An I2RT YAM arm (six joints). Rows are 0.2 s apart.
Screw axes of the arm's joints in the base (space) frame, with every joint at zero. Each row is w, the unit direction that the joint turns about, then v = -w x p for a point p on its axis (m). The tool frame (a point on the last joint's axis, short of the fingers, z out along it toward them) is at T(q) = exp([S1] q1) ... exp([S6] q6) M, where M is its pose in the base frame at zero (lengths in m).
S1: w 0 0 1 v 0 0 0
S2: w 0 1 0 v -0.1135 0 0.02
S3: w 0 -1 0 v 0.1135 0 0.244
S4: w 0 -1 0 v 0.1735 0 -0.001
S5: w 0 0 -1 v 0 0.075 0
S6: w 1 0 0 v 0 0.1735 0
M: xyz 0.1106 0 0.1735 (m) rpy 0 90 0 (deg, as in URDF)
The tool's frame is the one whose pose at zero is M.
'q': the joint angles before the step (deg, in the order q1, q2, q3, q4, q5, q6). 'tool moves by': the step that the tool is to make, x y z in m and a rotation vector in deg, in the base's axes. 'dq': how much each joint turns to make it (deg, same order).
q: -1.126, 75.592, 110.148, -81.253, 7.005, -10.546
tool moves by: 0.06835, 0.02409, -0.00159, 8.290, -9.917, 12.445
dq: 3.912, 7.475, 0.371, 17.157, -11.781, 0.393
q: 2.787, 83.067, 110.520, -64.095, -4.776, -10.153
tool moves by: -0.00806, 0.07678, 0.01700, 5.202, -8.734, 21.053
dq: 15.562, -0.064, 0.351, 9.091, -6.535, 0.044
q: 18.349, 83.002, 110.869, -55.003, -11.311, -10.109
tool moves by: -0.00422, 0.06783, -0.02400, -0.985, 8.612, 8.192
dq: 13.026, 4.787, 0.788, -3.389, 2.732, 4.874
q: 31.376, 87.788, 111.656, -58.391, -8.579, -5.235
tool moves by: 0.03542, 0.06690, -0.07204, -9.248, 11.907, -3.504
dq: 6.842, 12.503, -0.020, -2.099, 8.197, 6.273
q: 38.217, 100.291, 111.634, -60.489, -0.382, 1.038
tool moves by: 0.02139, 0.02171, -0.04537, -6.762, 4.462, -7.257
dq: 1.180, 6.992, -0.024, -1.004, 7.037, 5.268
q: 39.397, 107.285, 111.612, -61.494, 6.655, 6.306
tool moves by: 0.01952, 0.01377, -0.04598, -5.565, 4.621, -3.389
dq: 0.000, 6.688, 0.000, -0.743, 2.842, 2.317
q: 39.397, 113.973, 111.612, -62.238, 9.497, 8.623
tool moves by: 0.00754, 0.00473, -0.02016, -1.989, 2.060, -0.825
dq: -0.110, 2.842, 0.002, -0.110, 0.502, 0.568
